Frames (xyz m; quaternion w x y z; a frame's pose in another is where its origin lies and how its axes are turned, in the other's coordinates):
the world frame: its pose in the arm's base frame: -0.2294 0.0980 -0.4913 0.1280 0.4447 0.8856 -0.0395
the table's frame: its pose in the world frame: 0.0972 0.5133 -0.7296 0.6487 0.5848 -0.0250 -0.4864
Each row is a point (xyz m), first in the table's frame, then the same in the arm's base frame.
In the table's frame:
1: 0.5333 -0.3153 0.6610
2: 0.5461 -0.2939 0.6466
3: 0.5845 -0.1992 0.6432
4: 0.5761 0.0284 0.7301
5: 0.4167 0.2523 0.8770
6: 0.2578 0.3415 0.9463
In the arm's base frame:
1: -0.5307 -0.0365 0.5682
2: -0.5468 -0.0162 0.5556
3: -0.6122 0.0131 0.4826
4: -0.6928 -0.0197 0.2549
5: -0.6428 -0.1279 -0.0330
6: -0.5361 -0.1920 -0.1831

